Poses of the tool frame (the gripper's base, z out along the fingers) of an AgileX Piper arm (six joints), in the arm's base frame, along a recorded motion.
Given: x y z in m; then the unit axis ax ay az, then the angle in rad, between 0 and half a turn.
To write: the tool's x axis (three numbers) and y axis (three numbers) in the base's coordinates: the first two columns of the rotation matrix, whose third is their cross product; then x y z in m. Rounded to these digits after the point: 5 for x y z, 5 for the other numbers.
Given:
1: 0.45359 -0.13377 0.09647 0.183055 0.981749 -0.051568 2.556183
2: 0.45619 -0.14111 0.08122 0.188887 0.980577 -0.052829 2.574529
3: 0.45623 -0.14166 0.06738 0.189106 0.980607 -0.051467 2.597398
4: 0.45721 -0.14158 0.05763 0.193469 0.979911 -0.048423 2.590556
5: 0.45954 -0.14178 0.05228 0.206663 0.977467 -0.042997 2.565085
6: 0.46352 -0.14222 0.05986 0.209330 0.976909 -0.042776 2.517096
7: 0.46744 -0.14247 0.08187 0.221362 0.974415 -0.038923 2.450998
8: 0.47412 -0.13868 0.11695 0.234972 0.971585 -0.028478 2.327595
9: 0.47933 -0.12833 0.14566 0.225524 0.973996 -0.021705 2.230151
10: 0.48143 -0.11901 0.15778 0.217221 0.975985 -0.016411 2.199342
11: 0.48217 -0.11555 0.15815 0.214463 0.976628 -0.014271 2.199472
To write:
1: -0.77205 0.30101 -0.55976 0.35800 0.93369 0.00832 0.45359 -0.13377 0.09647
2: -0.77771 0.31307 -0.54512 0.36982 0.92908 0.00596 0.45619 -0.14111 0.08122
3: -0.78919 0.31744 -0.52575 0.37074 0.92873 0.00426 0.45623 -0.14166 0.06738
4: -0.78266 0.32575 -0.53040 0.37646 0.92634 0.01342 0.45721 -0.14158 0.05763
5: -0.75986 0.34792 -0.54915 0.39480 0.91809 0.03539 0.45954 -0.14178 0.05228
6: -0.73189 0.34538 -0.58741 0.39541 0.91732 0.04670 0.46352 -0.14222 0.05986
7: -0.68409 0.35718 -0.63596 0.40677 0.91054 0.07384 0.46744 -0.14247 0.08187
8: -0.59348 0.36434 -0.71766 0.40575 0.90551 0.12417 0.47412 -0.13868 0.11695
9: -0.53059 0.33707 -0.77773 0.37138 0.91722 0.14416 0.47933 -0.12833 0.14566
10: -0.51304 0.32338 -0.79512 0.34993 0.92464 0.15027 0.48143 -0.11901 0.15778
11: -0.51503 0.32108 -0.79476 0.34417 0.92663 0.15133 0.48217 -0.11555 0.15815
